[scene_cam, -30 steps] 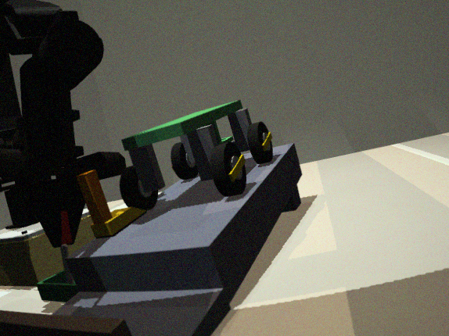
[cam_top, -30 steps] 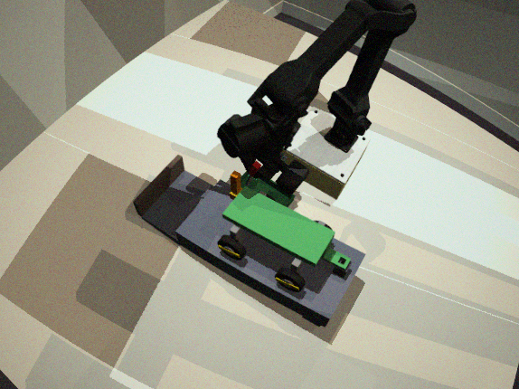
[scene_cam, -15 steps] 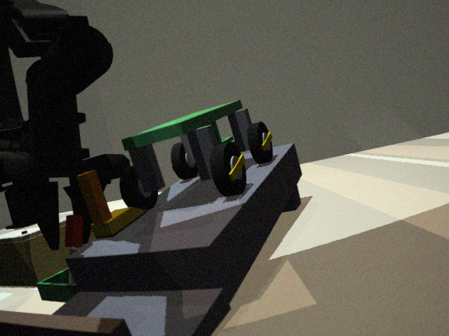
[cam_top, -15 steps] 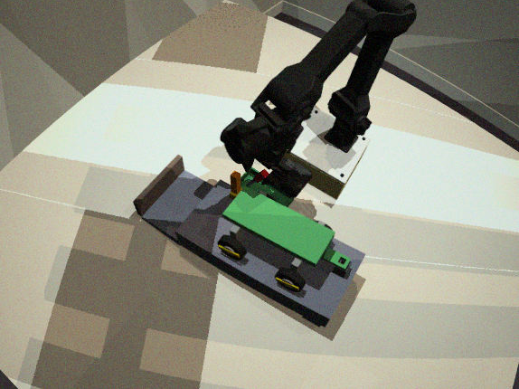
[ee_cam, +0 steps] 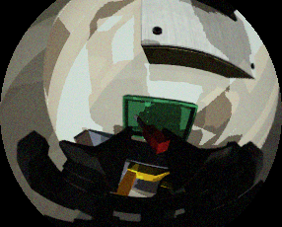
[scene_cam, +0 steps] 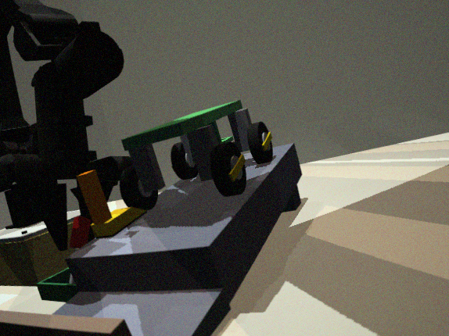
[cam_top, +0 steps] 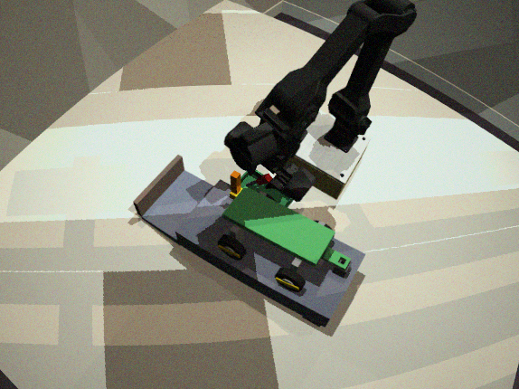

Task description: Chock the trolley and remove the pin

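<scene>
My gripper tip is now right at the red-headed stop pin. Round my gripper tip: yellow chock: 7 cm ahead, 4 cm above, 1 cm to the left; green tray: 5 cm below, 1 cm to the left; ramp: 12 cm ahead, 11 cm to the left.
</scene>
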